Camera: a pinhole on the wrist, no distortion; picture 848 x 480 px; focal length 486.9 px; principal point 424.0 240.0 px. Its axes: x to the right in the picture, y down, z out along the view. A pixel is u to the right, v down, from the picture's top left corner.
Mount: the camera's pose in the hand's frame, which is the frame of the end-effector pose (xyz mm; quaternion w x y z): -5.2 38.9 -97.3 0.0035 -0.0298 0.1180 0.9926
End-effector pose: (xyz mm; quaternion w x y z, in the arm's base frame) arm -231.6 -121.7 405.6 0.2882 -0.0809 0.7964 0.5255
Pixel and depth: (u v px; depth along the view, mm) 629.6 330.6 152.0
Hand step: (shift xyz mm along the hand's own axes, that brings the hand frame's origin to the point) -78.5 47.0 53.0
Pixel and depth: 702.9 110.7 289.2
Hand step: -186.4 181.3 155.4
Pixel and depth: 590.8 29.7 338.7
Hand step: -138.7 260.5 190.2
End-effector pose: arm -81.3 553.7 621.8 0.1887 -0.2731 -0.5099 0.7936
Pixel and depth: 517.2 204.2 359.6
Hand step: -94.5 148.9 241.3
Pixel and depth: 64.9 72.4 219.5
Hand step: 144.6 163.8 107.7
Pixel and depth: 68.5 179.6 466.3
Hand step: 308.3 204.5 362.1
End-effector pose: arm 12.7 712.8 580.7 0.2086 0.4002 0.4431 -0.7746
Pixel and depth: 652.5 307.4 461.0
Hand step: -248.9 84.9 352.0
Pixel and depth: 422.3 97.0 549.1
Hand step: -33.1 324.4 397.9
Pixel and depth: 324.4 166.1 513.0
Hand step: 70.7 234.9 388.6
